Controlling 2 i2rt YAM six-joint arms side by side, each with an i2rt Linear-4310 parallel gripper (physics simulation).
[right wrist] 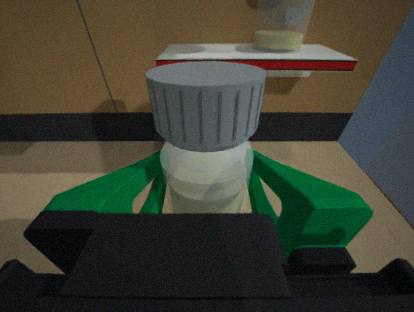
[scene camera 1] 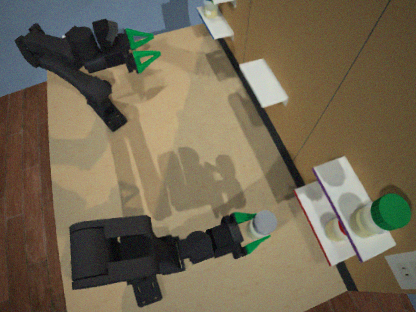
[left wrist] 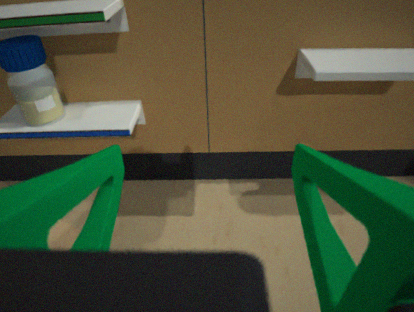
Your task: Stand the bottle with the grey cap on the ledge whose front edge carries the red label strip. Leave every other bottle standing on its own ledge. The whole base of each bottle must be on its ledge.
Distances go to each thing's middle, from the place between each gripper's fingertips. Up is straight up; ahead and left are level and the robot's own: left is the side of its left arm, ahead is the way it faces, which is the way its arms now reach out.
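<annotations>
The purple-strip ledge (scene camera 1: pixel 341 183) is 18 cm above my right hand, 14 cm ahead of it and 5 cm to the right of it. There's the green-capped bottle (scene camera 1: pixel 380 216) as well, 13 cm ahead of that same right hand, 9 cm to the right of it and 24 cm above it. As for the red-label ledge (scene camera 1: pixel 316 205), my right hand is 4 cm below it, 14 cm short of it and 5 cm to the left of it.
That red-label ledge is 59 cm to the right of my left hand, 25 cm ahead of it and 12 cm below it. The green-capped bottle is 63 cm to the right of my left hand, 7 cm above it and 24 cm ahead of it. And with the purple-strip ledge, my left hand is 59 cm to the left of it, 25 cm short of it and 2 cm below it.
</annotations>
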